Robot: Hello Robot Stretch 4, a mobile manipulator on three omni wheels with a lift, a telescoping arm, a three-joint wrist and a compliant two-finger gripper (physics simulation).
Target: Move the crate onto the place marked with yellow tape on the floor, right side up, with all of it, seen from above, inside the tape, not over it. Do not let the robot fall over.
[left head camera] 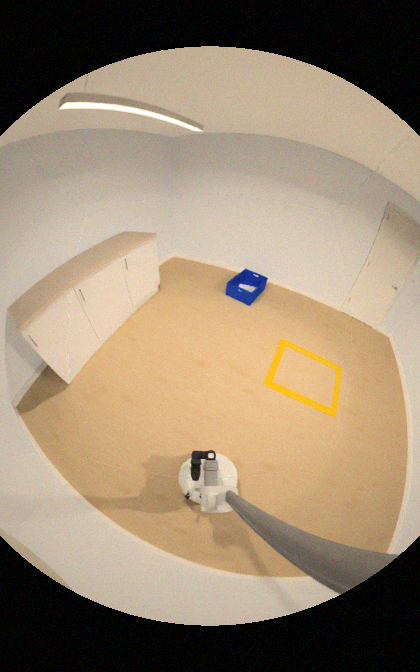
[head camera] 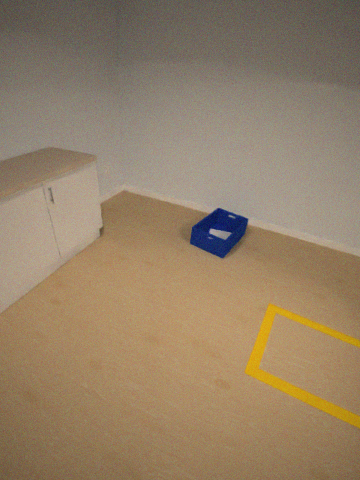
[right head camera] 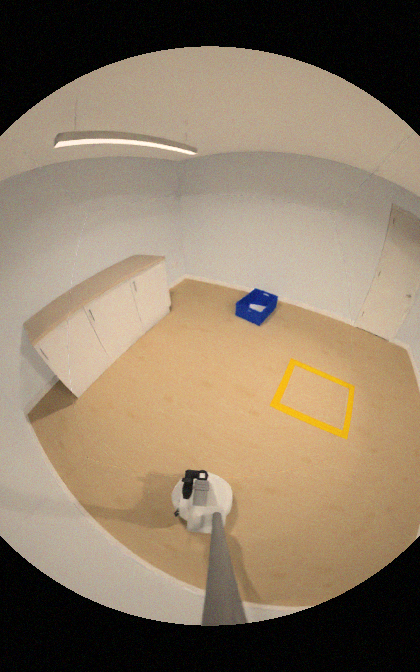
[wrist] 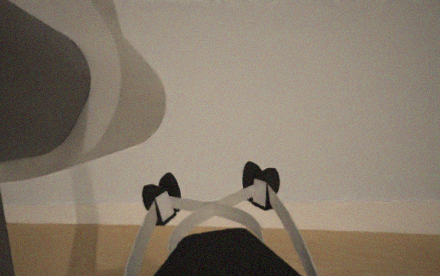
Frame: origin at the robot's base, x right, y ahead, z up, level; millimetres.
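Where they show: gripper, fingertip midpoint: (wrist: pixel 211 182).
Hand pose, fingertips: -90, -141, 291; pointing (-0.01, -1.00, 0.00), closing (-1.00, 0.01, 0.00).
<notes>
After its pixels a point has its place, as x, y, z.
The blue crate (head camera: pixel 207 244) @(397, 2147, 67) (left head camera: pixel 239 294) (right head camera: pixel 248 314) stands upright on the floor near the far wall, with a whitish thing inside. The yellow tape (head camera: pixel 260 345) @(701, 1055, -27) (left head camera: pixel 276 363) (right head camera: pixel 282 385) marks a four-sided outline on the floor, nearer to me than the crate and to its right; its right part is cut off in the head view. My gripper (wrist: pixel 211 182) @(-90, -141, 291) is open, with its two dark fingertips apart and the wall and floor behind them. The gripper is over my base, well away from the crate. Neither the crate nor the tape shows in the wrist view.
A white cabinet (head camera: pixel 75 215) @(-857, 1975, 423) (left head camera: pixel 105 300) (right head camera: pixel 115 320) with a wooden top stands along the left wall. A door (left head camera: pixel 378 270) (right head camera: pixel 387 280) is in the far wall at the right. The wrist view faces a wall (wrist: pixel 325 100) @(-459, -674, 368) with a pale baseboard (wrist: pixel 350 217) @(-484, -648, 14).
</notes>
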